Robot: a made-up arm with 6 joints.
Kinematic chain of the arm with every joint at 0, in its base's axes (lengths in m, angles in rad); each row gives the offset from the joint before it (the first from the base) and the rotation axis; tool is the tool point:
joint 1: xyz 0 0 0.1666 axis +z
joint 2: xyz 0 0.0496 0 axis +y
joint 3: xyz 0 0 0.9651 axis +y
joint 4: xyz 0 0 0.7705 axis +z
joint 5: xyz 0 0 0 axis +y
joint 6: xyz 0 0 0.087 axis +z
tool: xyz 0 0 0
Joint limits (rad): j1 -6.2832..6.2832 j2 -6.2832..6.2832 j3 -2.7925..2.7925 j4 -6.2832..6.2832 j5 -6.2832..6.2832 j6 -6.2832..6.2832
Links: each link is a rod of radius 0.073 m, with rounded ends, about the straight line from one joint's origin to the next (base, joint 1, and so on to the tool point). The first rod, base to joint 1, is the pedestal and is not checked.
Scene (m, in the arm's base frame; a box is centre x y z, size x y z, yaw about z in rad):
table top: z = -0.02
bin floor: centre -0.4 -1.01 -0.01 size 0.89 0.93 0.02 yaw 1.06
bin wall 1: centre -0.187 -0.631 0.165 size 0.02 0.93 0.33 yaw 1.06
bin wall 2: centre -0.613 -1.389 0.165 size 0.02 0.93 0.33 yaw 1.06
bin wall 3: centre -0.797 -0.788 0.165 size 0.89 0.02 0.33 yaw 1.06
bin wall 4: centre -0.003 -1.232 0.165 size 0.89 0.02 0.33 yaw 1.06
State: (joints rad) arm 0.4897 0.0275 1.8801 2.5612 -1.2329 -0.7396
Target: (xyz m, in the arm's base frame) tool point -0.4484 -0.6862 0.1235
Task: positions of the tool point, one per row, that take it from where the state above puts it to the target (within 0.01 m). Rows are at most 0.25 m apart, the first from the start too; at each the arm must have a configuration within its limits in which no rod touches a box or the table.
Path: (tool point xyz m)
1: 0.7528 0.1538 0.7767
2: 0.7744 -0.0718 0.7510
3: 0.7282 -0.2963 0.7253
4: 0.6170 -0.4994 0.6997
5: 0.4497 -0.6623 0.6740
6: 0.2403 -0.7699 0.6485
7: 0.0071 -0.8117 0.6229
8: -0.2295 -0.7832 0.5976
9: -0.4484 -0.6862 0.5724
10: -0.4649 -0.7120 0.3417
11: -0.4484 -0.6862 0.1235

